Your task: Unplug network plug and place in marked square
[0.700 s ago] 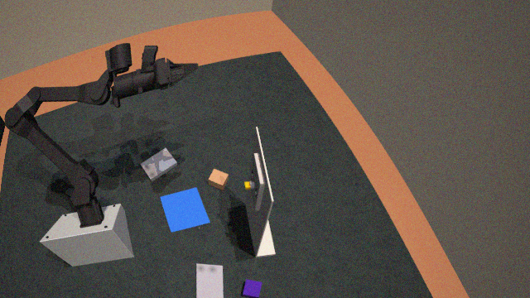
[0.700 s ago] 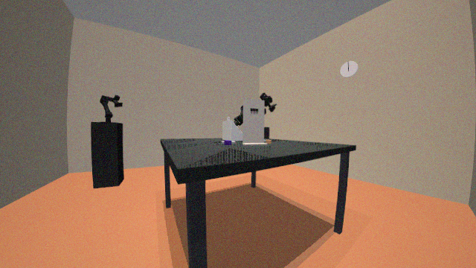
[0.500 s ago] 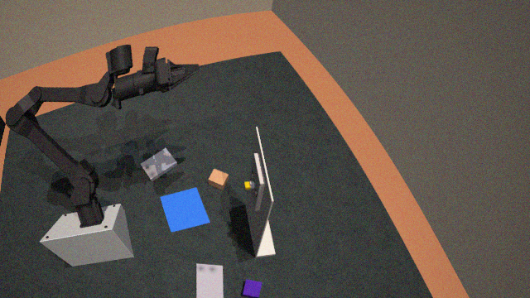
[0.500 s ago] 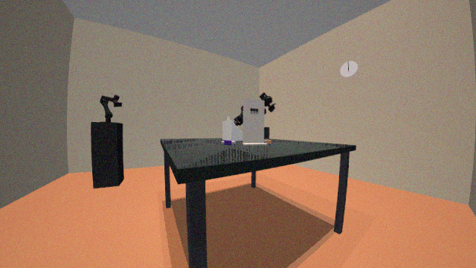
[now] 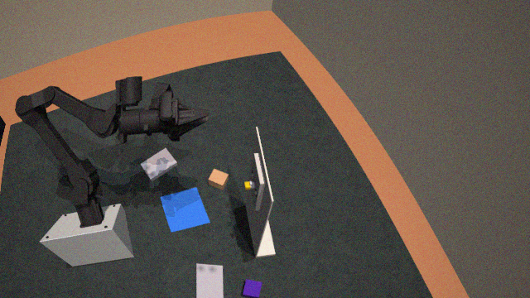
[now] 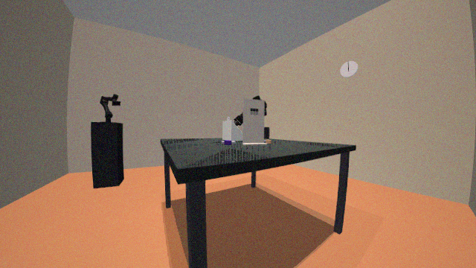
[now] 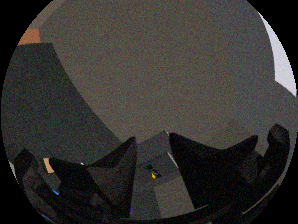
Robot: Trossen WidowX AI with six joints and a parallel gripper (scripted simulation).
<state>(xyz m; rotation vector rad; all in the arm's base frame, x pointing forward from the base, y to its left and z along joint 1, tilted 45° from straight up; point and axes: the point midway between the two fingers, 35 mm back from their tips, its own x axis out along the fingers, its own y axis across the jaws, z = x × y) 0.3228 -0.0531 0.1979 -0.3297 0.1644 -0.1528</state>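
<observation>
Now: gripper tip 150 mm to the left of the network plug, 70 mm above it and 50 mm short of it. The rest, counted from my gripper tip: white panel (170 mm below, 150 mm to the right, 70 mm ahead); then blue marked square (320 mm below, 100 mm behind, 40 mm to the right).
</observation>
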